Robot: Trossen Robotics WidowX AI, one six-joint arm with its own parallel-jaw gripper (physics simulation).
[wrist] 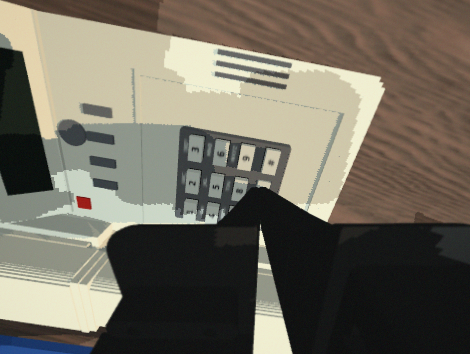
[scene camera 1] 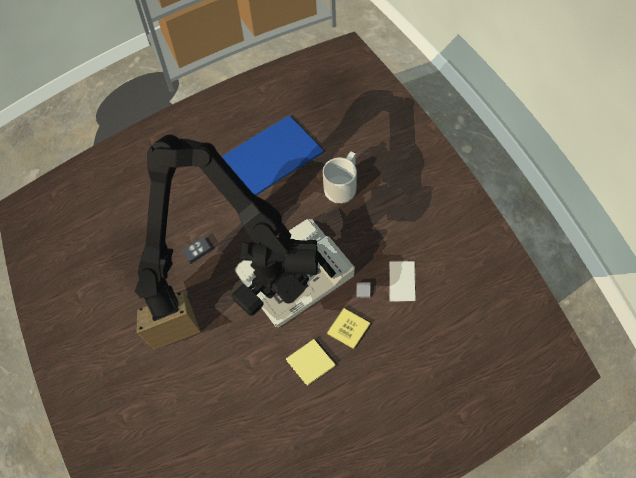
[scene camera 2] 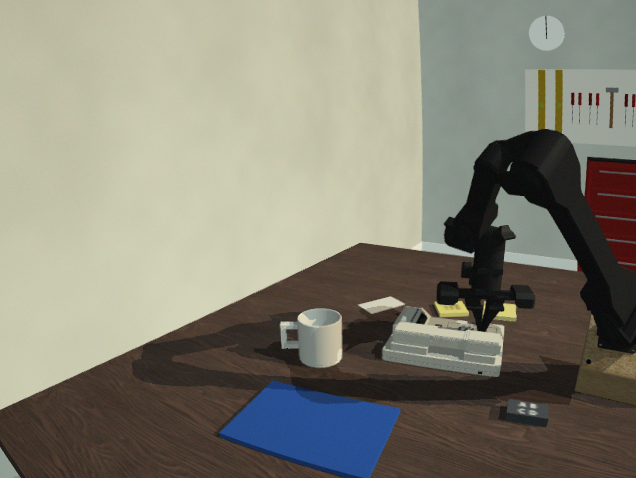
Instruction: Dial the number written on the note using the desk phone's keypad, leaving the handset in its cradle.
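Pixels of known places: gripper, between the fingertips: (wrist: 258, 194); arm's base, origin of its link: (scene camera 1: 165, 310) (scene camera 2: 618, 332).
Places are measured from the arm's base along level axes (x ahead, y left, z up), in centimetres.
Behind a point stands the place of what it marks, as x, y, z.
Observation:
The cream desk phone (scene camera 1: 336, 252) @(41.4, -0.9, -5.5) (scene camera 2: 393, 354) @(38.0, 10.3, -8.1) (wrist: 165, 100) @(31.6, -5.7, -7.5) stands on the table with its handset (scene camera 2: 411, 335) @(35.4, 8.5, -4.3) (wrist: 40, 297) @(34.3, 5.4, -3.7) in the cradle. The yellow note (scene camera 1: 349, 327) @(36.8, -17.4, -8.9) (scene camera 2: 451, 308) @(36.3, -16.6, -8.9) lies beside the phone; its small print starts with 111, and the lines below seem to read 849 and 0904. My gripper (scene camera 2: 482, 329) @(25.3, -2.8, -7.1) (wrist: 258, 194) @(25.3, -2.8, -7.1) is shut and empty, pointing down at the keypad (wrist: 216, 184) @(27.8, -2.7, -6.7). In the wrist view its tips overlap the 0 key (wrist: 264, 184) @(25.3, -3.6, -7.1), below the # key; contact cannot be told. The fingers hide the * key and part of the 7 key.
A white mug (scene camera 1: 339, 179) @(51.3, 18.4, -9.0) (scene camera 2: 319, 339) @(48.0, 19.3, -3.7) stands beyond the display end. A blue mat (scene camera 1: 272, 154) @(39.2, 33.0, -8.9) (scene camera 2: 313, 426) @(38.4, 34.0, -8.9) and a dark lettered block (scene camera 1: 197, 249) @(12.1, 15.4, -8.2) (scene camera 2: 527, 412) @(11.7, 16.7, -8.2) lie on the handset side. A blank yellow pad (scene camera 1: 310, 362) @(25.5, -21.3, -8.7), grey cube (scene camera 1: 363, 289) @(43.5, -10.6, -8.5) and white card (scene camera 1: 402, 281) @(52.8, -12.5, -9.6) lie near the note.

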